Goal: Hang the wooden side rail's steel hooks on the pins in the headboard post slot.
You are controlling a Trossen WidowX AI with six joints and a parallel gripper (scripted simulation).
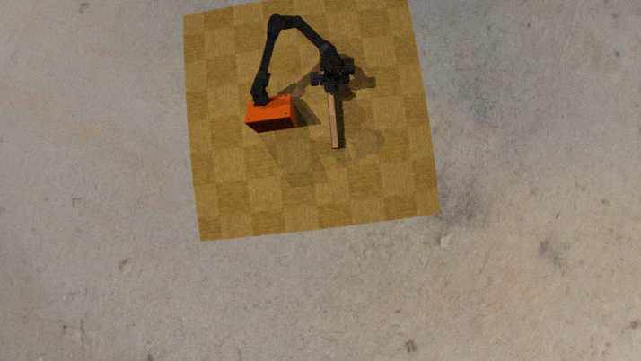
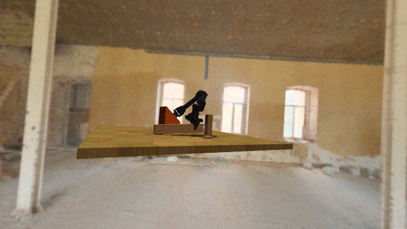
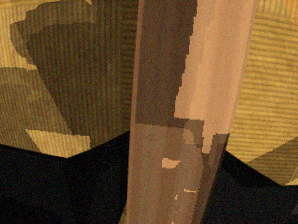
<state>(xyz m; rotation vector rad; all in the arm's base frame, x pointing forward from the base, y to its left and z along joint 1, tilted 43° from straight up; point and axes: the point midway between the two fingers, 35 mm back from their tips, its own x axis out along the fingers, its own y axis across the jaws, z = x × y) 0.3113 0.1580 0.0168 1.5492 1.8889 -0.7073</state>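
Now: the headboard post 130 mm to the left of my gripper tip, 40 mm above it and 20 mm behind it.
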